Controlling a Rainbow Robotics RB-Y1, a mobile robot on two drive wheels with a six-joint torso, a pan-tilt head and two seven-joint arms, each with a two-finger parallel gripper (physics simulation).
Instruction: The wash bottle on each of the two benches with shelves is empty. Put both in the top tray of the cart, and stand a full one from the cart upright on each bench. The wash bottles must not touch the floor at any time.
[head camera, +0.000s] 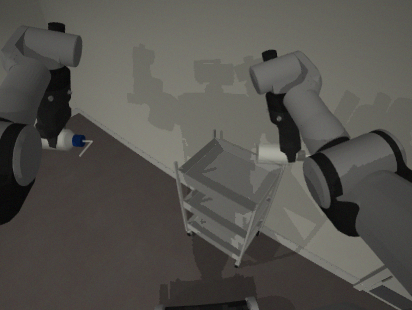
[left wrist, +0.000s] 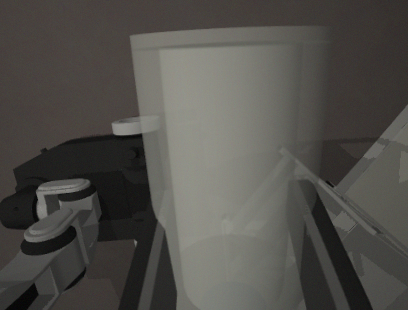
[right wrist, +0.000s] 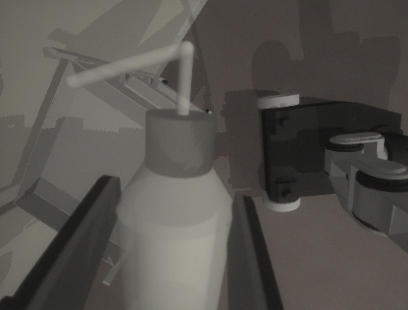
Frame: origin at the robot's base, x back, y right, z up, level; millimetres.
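Where they show: left gripper, between the fingertips: (head camera: 57, 140) (left wrist: 231, 201); right gripper, between the fingertips: (head camera: 291, 153) (right wrist: 176, 199).
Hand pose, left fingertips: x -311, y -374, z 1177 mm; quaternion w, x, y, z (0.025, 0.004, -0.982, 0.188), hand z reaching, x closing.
Note:
Each offset is from my left fingertips to the centre of the thing. "spot": to the spot under its first point. Level surfaces: height alone.
My left gripper (head camera: 52, 142) (left wrist: 231, 201) is shut on a white wash bottle {dz -1, dx +11, dy +23 mm} (head camera: 64, 140) (left wrist: 225, 125) with a blue cap and bent spout; it lies sideways in the head view, left of the cart. My right gripper (head camera: 290, 157) (right wrist: 176, 199) is shut on a whitish wash bottle {dz -99, dx +2, dy +649 mm} (head camera: 269, 153) (right wrist: 172, 240) with a grey cap. In the head view this bottle overlaps the right rear corner of the three-tray cart (head camera: 217, 192) (right wrist: 102, 100). No bottle shows in the cart's trays; the lower trays are partly hidden. The benches do not show.
The cart stands close in front of my base (head camera: 205, 305) (right wrist: 330, 155), near the wall (head camera: 320, 30) and its baseboard {spot: dz -1106, dx -1308, dy -268 mm} (head camera: 135, 148). A pale frame-like edge (head camera: 372, 276) shows at the lower right. Brown floor {dz -1176 mm} (head camera: 100, 225) lies left of the cart.

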